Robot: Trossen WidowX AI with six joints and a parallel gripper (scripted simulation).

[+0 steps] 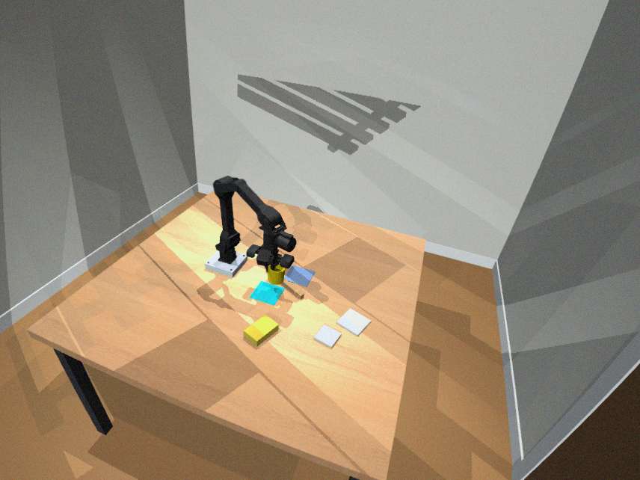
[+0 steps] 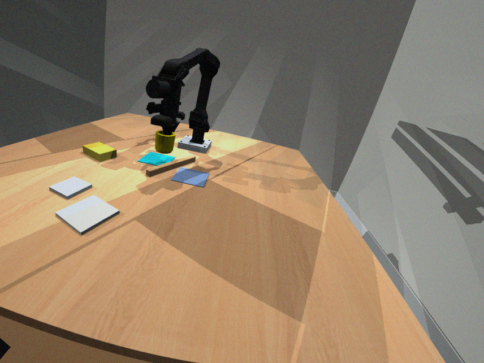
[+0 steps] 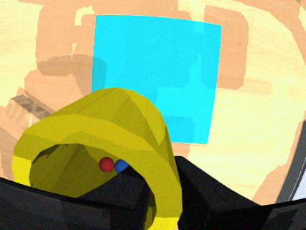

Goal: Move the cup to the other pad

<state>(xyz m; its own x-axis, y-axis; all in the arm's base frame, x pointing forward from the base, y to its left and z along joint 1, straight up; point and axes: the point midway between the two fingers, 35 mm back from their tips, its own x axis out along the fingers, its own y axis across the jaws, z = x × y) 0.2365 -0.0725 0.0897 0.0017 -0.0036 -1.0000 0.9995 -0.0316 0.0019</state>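
My gripper tip is 90 mm above the cyan pad, 30 mm to the left of it and 10 mm short of it. From my gripper tip the other things lie so: yellow cup (20 mm ahead); then blue marble (20 mm to the left, 20 mm below, 20 mm ahead); then red marble (30 mm ahead, 20 mm to the left, 20 mm below).
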